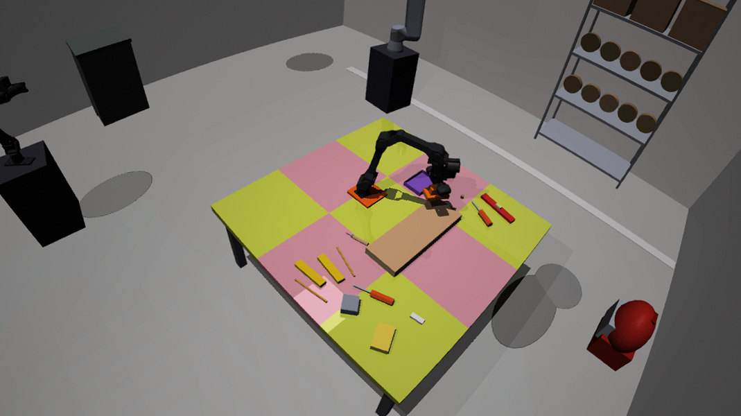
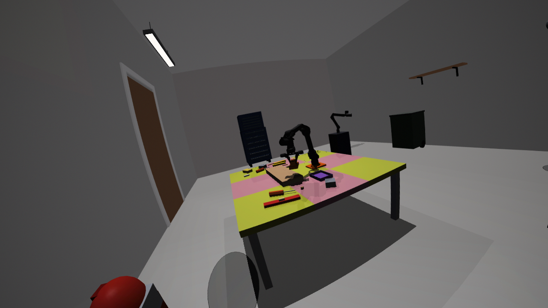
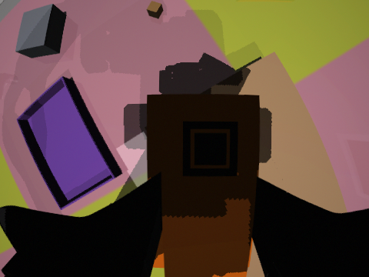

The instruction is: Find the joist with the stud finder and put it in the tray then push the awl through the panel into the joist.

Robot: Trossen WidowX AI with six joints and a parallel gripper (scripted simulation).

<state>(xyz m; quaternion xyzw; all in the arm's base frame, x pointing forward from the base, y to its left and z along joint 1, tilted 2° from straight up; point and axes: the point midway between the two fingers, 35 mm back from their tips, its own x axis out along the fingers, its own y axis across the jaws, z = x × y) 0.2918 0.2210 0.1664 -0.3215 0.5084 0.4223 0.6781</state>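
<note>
My gripper tip is now 18 cm past the purple tray, 12 cm above it and 9 cm to the right of it. From my gripper tip the other things lie so: red level 31 cm to the left, 21 cm ahead, 12 cm below; small brown cube 21 cm to the left, 13 cm below, 3 cm ahead; orange stud finder 2 cm above.
</note>
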